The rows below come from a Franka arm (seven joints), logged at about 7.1 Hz.
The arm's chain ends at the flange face. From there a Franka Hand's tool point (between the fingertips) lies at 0.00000 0.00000 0.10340 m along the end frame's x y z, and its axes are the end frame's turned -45 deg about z.
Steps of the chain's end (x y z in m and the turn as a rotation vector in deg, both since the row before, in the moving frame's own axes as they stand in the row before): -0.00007 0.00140 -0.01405 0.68 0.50 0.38; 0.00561 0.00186 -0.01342 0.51 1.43 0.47; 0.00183 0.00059 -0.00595 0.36 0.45 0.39; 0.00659 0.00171 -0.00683 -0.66 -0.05 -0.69
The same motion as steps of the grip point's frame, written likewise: 0.00047 0.00072 -0.01406 0.13 0.83 0.38; 0.00512 0.00647 -0.01346 -0.65 1.37 0.47; 0.00191 0.00183 -0.00596 -0.06 0.57 0.39; 0.00255 0.00665 -0.00684 -0.43 -0.50 -0.69
